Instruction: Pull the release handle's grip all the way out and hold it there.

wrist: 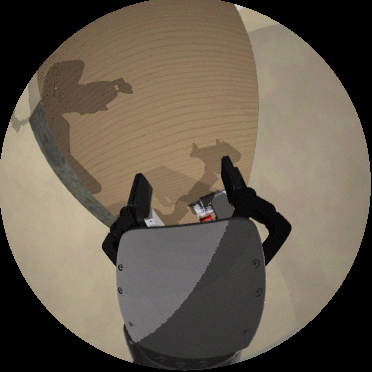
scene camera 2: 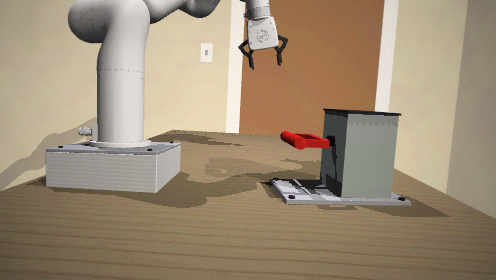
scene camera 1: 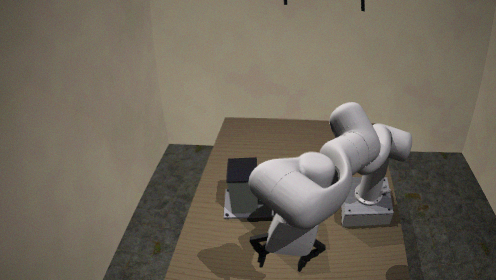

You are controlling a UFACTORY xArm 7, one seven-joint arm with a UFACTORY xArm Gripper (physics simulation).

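The release handle's red grip [scene camera 2: 292,140] [wrist: 206,219] sticks out level from the side of a grey housing [scene camera 2: 370,155] [scene camera 1: 243,195] [wrist: 223,205], toward the robot's base. Its frame sits close to a black collar [scene camera 2: 331,141] on the housing. In scene camera 1 the arm hides the red grip; in the wrist view a small red part shows at the edge of the gripper body. My gripper [scene camera 1: 281,267] [scene camera 2: 266,66] [wrist: 182,173] is open and empty, pointing down. It hangs well above the table, higher than the housing's top, and is apart from the grip.
The housing has a black lid [scene camera 1: 242,170] [scene camera 2: 362,112] and stands on a pale bolted plate [scene camera 1: 227,209] [scene camera 2: 350,202]. The robot's white base block [scene camera 1: 367,219] [scene camera 2: 100,170] stands on the wooden table [scene camera 1: 270,132] [scene camera 2: 225,240], across from the handle.
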